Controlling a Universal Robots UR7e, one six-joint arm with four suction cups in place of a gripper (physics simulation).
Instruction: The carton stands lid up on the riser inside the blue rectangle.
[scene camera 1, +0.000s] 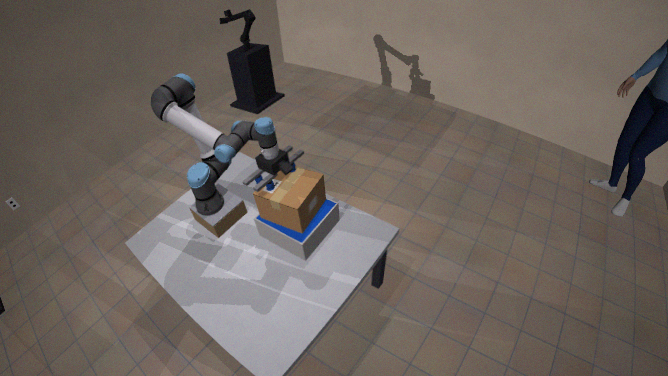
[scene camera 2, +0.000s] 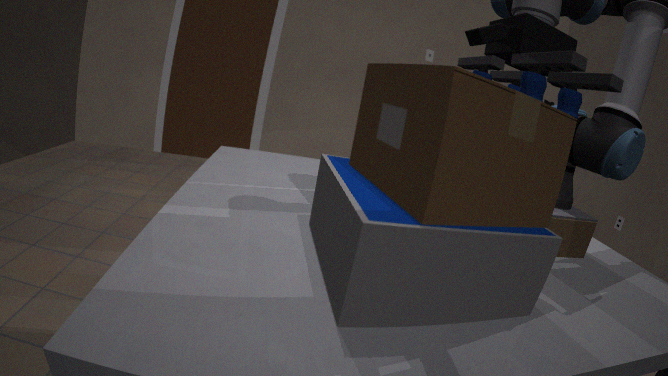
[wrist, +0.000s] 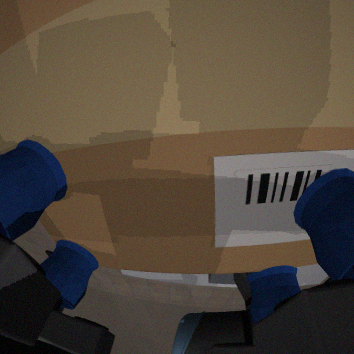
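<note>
The brown carton (scene camera 1: 299, 196) (scene camera 2: 467, 159) (wrist: 158, 211) stands upright, taped lid up, on the grey riser (scene camera 1: 308, 242) (scene camera 2: 444, 275), inside the blue rectangle (scene camera 1: 322, 212) (scene camera 2: 368, 196). Blue shows along its front and right sides. My suction gripper (scene camera 1: 279, 175) (scene camera 2: 537, 89) (wrist: 175, 242) sits at the lid's edge nearest the arm. Two cups rest on the lid, one on the barcode label (wrist: 267, 207) (scene camera 1: 275, 183). The other two cups hang just past the carton's edge.
The riser stands on a grey table (scene camera 1: 261, 304) (scene camera 2: 209, 252), and the arm's base sits on a wooden block (scene camera 1: 223, 219) beside it. A person (scene camera 1: 640, 126) stands far right on the floor. A black pedestal (scene camera 1: 252, 74) with a dark arm stands at the back.
</note>
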